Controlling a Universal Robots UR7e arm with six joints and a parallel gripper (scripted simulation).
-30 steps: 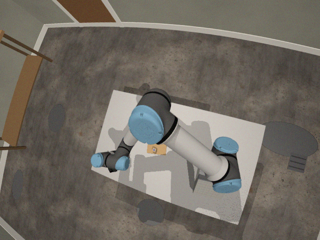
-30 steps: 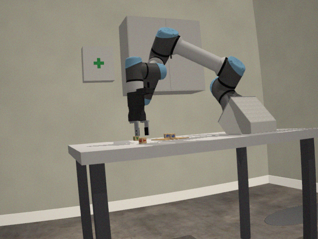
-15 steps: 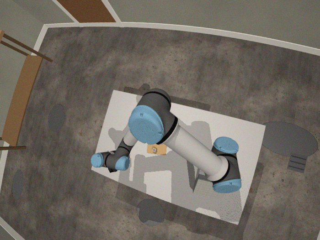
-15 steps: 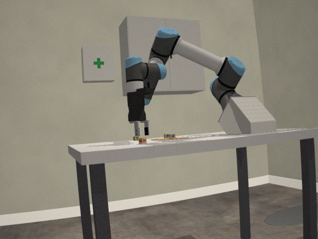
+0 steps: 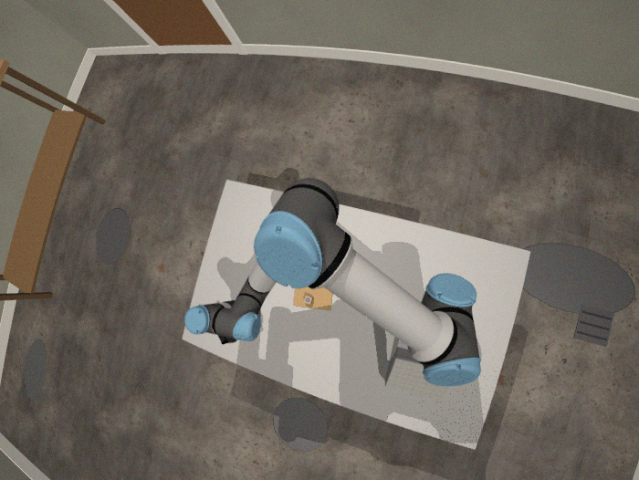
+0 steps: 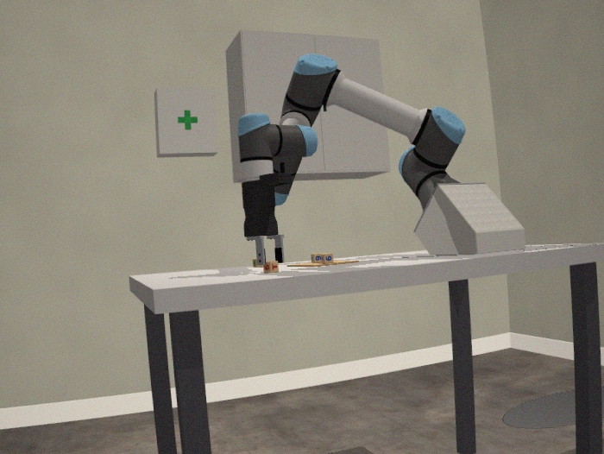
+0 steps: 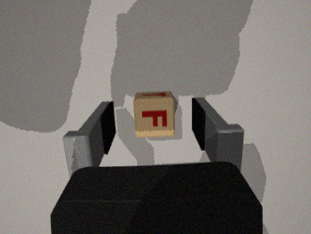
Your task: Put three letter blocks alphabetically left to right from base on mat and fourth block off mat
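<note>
The red-marked block lies 2 cm below my hand. From my hand the other things lie so: tan mat (22 cm behind, 12 cm to the right, 4 cm below).
</note>
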